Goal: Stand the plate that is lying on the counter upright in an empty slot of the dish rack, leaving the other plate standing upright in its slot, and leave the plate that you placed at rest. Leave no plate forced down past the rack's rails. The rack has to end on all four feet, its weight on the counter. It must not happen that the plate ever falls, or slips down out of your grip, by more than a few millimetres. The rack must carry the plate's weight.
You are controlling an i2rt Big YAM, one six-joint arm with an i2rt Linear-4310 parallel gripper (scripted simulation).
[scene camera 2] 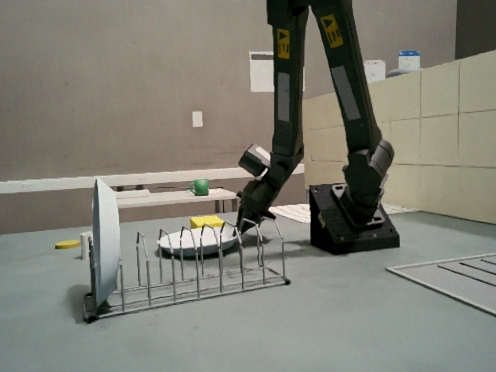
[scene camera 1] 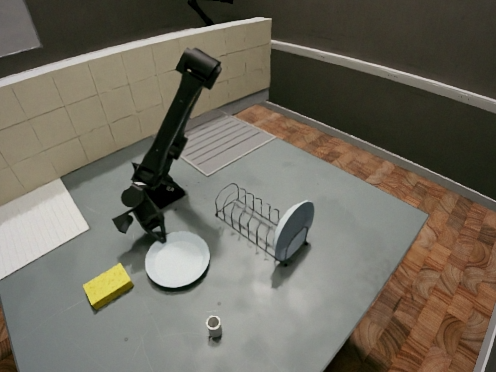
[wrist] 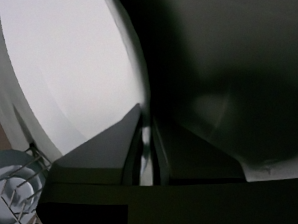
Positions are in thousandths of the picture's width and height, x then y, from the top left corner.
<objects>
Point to a pale blue plate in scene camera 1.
At 612,582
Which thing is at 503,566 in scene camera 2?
The gripper.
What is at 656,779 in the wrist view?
The gripper.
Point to a pale blue plate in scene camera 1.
370,695
</objects>
